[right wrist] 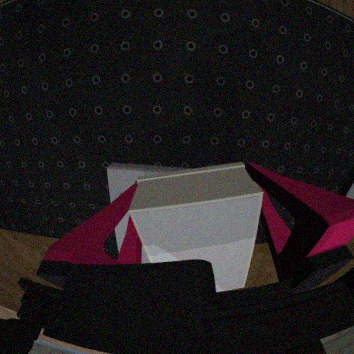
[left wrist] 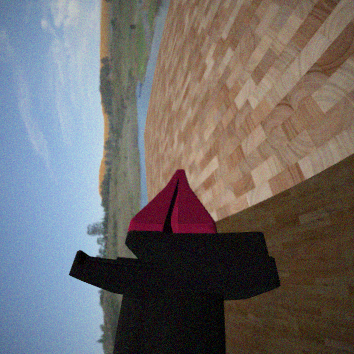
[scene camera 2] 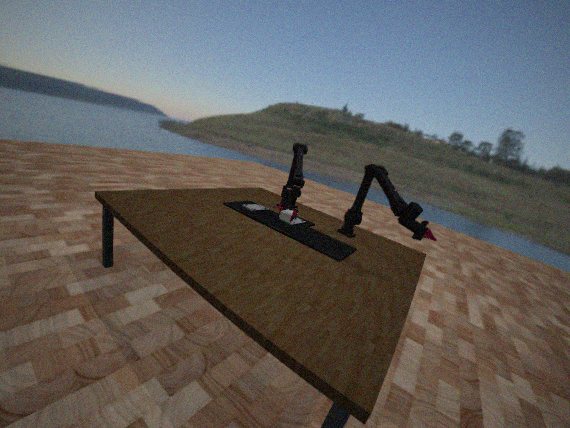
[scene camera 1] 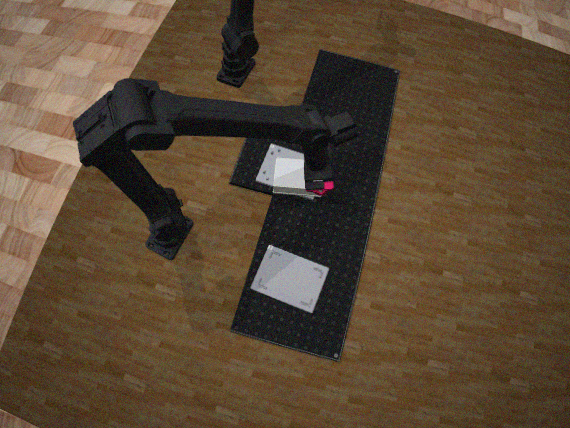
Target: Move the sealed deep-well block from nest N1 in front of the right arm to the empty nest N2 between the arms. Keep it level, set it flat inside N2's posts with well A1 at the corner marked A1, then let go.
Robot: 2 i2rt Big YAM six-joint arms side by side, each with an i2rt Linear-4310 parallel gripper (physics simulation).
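Frame: origin at the left arm's base, x right, y ahead, z up, level; metres.
Where they show: left gripper, between the fingertips: [left wrist: 180, 173] [scene camera 2: 436, 240]; right gripper, between the fingertips: [right wrist: 191, 179] [scene camera 2: 284, 217] [scene camera 1: 321, 180]; left arm's base, origin of its link: [right wrist: 45, 291] [scene camera 2: 346, 234] [scene camera 1: 236, 71]; right arm's base, origin of its link: [scene camera 2: 284, 207] [scene camera 1: 170, 234].
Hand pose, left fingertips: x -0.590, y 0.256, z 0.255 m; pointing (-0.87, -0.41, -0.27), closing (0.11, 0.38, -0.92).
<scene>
Things, the pixels of their top centre, and the offset from my left fingertips. Level surfaces: height alone.
- white sealed block, centre of its top: [right wrist: 202, 263] [scene camera 1: 299, 173] [scene camera 2: 289, 211] dx +0.882, dy +0.082, dz -0.180 m
- nest N2, centre of its top: [right wrist: 168, 244] [scene camera 1: 291, 168] [scene camera 2: 293, 218] dx +0.858, dy +0.053, dz -0.220 m
- Nest N1, centre of its top: [scene camera 1: 290, 277] [scene camera 2: 256, 206] dx +1.130, dy +0.169, dz -0.224 m
- black perforated mat, height of its surface: dz -0.242 m
- wooden table, height of its surface: dz -0.255 m
The white sealed block [scene camera 1: 289, 175] [scene camera 2: 287, 216] [right wrist: 200, 225] is between the fingers of my right gripper [scene camera 1: 316, 188] [scene camera 2: 287, 212] [right wrist: 191, 179], shut on it. The block is over nest N2 [scene camera 1: 265, 167] [scene camera 2: 301, 221] [right wrist: 116, 182], a pale plate with small posts, and hides much of it. It appears slightly above the plate; the gap is hard to judge. In scene camera 1 its edges look turned against the plate's. The A1 marks cannot be made out. Nest N1 [scene camera 1: 290, 280] [scene camera 2: 254, 206] holds no block. My left gripper [scene camera 2: 433, 235] [left wrist: 180, 173] is shut and empty, far from the nests.
A black perforated mat [scene camera 1: 350, 90] [scene camera 2: 327, 244] [right wrist: 157, 62] lies under both nests on the wooden table [scene camera 1: 450, 225] [scene camera 2: 240, 250]. The left arm's base [scene camera 1: 236, 77] [scene camera 2: 347, 231] stands beyond N2. The left gripper is out by the table's edge.
</scene>
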